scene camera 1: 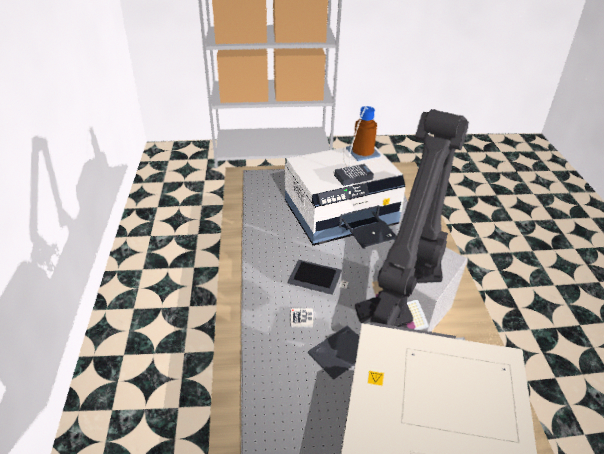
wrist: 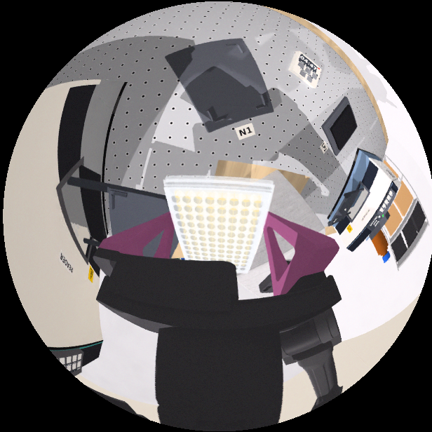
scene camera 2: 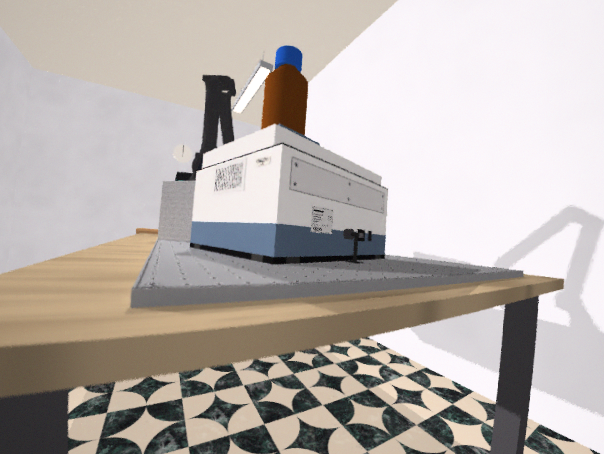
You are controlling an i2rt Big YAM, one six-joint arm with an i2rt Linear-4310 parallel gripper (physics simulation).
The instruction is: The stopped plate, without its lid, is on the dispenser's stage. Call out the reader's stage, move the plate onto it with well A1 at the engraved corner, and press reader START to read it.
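Frame: origin at the arm's base, x right, y ahead, z up, level; millimetres.
Seen in the pictures: arm's base, origin of the base link: (scene camera 1: 426, 265).
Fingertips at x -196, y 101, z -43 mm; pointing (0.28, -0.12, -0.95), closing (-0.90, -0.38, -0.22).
Note:
Offsets run from my fingertips to a thing's top centre. "*": to the spot under its first point.
My gripper (scene camera 1: 406, 316) (wrist: 218, 216) is shut on the lidless well plate @[dx +7, dy -24, dz +33 mm] (scene camera 1: 416, 314) (wrist: 220, 200), its magenta fingers on the plate's two sides. The wells show pale yellow; which corner is A1 cannot be told. The plate is held in the air beside the cream reader @[dx -368, dy -55, dz +204 mm] (scene camera 1: 380, 425) (wrist: 35, 210). The reader's dark stage (wrist: 134, 212) is out and shows behind and left of the plate in the wrist view; the plate and left finger hide part of it. A keypad (wrist: 71, 361) shows at the lower left. The dispenser's stage @[dx +478, dy +68, dz -50 mm] (scene camera 1: 367, 239) holds no plate.
The white and blue dispenser (scene camera 1: 357, 205) (scene camera 2: 240, 200) carries a brown bottle @[* dx +752, dy +104, dz +164 mm] (scene camera 1: 365, 137) (scene camera 2: 285, 97). Dark nest N1 @[dx -16, dy +141, dz -134 mm] (scene camera 1: 334, 352) (wrist: 227, 90), a black tablet @[dx +290, dy +246, dz -129 mm] (scene camera 1: 315, 276) (wrist: 341, 125) and a small timer @[dx +101, dy +265, dz -132 mm] (scene camera 1: 302, 317) (wrist: 306, 70) lie on the perforated board. A grey block (scene camera 1: 452, 277) stands by the arm.

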